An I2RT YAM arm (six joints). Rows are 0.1 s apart.
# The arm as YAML. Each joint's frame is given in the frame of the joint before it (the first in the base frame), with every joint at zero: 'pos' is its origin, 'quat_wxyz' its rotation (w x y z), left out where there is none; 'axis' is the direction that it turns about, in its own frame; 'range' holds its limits. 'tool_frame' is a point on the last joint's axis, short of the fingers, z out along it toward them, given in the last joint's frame.
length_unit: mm
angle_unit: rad
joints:
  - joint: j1
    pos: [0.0, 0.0, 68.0]
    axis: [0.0, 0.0, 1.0]
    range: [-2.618, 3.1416]
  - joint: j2
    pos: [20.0, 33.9, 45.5]
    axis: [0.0, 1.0, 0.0]
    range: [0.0, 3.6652]
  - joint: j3
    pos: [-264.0, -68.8, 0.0]
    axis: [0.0, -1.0, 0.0]
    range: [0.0, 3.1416]
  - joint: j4
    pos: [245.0, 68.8, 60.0]
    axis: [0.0, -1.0, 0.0]
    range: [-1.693, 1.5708]
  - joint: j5
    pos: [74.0, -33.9, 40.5]
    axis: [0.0, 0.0, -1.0]
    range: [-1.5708, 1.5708]
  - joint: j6
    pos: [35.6, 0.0, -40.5]
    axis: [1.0, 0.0, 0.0]
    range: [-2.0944, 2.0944]
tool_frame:
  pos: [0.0, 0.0, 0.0]
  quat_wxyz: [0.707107, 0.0, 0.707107, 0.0]
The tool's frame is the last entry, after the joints.
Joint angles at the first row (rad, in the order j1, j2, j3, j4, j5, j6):
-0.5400 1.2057 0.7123 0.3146 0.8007 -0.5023
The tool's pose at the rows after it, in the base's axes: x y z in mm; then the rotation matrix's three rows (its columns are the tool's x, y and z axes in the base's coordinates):
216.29, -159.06, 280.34; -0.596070, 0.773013, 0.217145; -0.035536, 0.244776, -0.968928; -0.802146, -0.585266, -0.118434
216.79, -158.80, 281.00; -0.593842, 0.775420, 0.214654; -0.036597, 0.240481, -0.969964; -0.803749, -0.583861, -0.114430
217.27, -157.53, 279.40; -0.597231, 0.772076, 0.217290; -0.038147, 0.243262, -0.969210; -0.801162, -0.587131, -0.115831
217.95, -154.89, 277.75; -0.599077, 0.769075, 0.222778; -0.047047, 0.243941, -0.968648; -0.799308, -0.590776, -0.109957
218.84, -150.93, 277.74; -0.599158, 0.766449, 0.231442; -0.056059, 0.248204, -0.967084; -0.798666, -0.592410, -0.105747
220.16, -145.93, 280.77; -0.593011, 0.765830, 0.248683; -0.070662, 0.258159, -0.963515; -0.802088, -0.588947, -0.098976
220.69, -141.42, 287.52; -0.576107, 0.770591, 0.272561; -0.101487, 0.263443, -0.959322; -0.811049, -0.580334, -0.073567
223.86, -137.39, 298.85; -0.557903, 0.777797, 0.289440; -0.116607, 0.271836, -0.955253; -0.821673, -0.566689, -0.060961
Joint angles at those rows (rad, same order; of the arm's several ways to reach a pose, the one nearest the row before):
-0.5384 1.2057 0.7135 0.3206 0.8045 -0.5061
-0.5361 1.2068 0.7148 0.3253 0.8099 -0.5070
-0.5309 1.2072 0.7095 0.3286 0.8122 -0.5091
-0.5206 1.2057 0.6986 0.3457 0.8176 -0.5182
-0.5053 1.1997 0.6927 0.3506 0.8245 -0.5229
-0.4860 1.1890 0.6948 0.3475 0.8268 -0.5251
-0.4704 1.1734 0.6980 0.3673 0.8207 -0.5418
-0.4508 1.1660 0.7323 0.3438 0.8237 -0.5378

